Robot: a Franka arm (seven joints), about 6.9 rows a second.
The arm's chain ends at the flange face. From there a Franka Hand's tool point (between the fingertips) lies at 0.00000 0.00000 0.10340 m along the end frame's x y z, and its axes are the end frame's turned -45 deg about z.
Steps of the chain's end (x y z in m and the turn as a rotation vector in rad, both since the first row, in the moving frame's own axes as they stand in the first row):
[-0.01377 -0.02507 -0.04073 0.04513 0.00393 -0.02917]
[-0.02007 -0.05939 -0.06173 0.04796 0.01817 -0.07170]
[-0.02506 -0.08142 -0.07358 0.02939 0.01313 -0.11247]
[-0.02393 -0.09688 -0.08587 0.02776 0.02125 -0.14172]
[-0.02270 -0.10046 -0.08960 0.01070 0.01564 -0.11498]
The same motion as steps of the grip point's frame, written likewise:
[0.01153 -0.03053 -0.04084 0.02913 0.03469 -0.02917]
[0.03255 -0.05854 -0.06187 0.02106 0.04676 -0.07170]
[0.04289 -0.07665 -0.07363 0.01150 0.03007 -0.11247]
[0.05512 -0.08615 -0.08593 0.00460 0.03466 -0.14172]
[0.05693 -0.08684 -0.08962 -0.00349 0.01863 -0.11498]

